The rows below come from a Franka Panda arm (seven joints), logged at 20 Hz.
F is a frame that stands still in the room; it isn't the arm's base.
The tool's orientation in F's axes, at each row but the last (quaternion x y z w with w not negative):
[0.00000, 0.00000, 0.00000, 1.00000]
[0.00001, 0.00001, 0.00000, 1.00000]
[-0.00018, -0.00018, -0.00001, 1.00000]
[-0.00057, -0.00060, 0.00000, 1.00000]
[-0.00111, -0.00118, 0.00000, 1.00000]
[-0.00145, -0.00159, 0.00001, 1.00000]
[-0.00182, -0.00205, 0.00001, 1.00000]
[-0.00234, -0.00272, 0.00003, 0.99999]
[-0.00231, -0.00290, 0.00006, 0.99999]
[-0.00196, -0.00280, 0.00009, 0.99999]
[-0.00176, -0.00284, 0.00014, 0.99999]
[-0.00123, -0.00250, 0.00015, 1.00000]
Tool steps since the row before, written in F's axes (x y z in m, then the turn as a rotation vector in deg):
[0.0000, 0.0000, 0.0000, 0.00, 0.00, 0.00]
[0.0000, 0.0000, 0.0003, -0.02, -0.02, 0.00]
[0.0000, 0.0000, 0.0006, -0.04, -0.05, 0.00]
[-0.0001, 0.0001, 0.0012, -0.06, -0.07, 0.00]
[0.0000, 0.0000, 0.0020, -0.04, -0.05, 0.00]
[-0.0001, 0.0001, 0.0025, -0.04, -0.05, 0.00]
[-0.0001, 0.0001, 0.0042, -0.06, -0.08, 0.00]
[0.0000, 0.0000, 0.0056, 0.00, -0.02, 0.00]
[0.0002, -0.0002, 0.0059, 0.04, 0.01, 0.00]
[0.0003, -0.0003, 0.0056, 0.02, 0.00, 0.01]
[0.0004, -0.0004, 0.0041, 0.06, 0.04, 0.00]
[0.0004, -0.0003, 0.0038, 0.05, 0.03, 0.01]
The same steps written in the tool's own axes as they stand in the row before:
[0.0000, 0.0000, 0.0000, 0.00, 0.00, 0.00]
[0.0000, 0.0000, 0.0003, -0.02, -0.02, 0.00]
[0.0000, 0.0000, 0.0006, -0.04, -0.05, 0.00]
[-0.0001, 0.0001, 0.0012, -0.06, -0.07, 0.00]
[0.0000, 0.0000, 0.0020, -0.04, -0.05, 0.00]
[-0.0001, 0.0001, 0.0025, -0.04, -0.05, 0.00]
[-0.0001, 0.0001, 0.0042, -0.06, -0.08, 0.00]
[0.0000, 0.0000, 0.0056, 0.00, -0.02, 0.00]
[0.0002, -0.0002, 0.0059, 0.04, 0.01, 0.00]
[0.0003, -0.0003, 0.0056, 0.02, 0.00, 0.01]
[0.0004, -0.0004, 0.0041, 0.06, 0.04, 0.00]
[0.0004, -0.0003, 0.0038, 0.05, 0.03, 0.01]

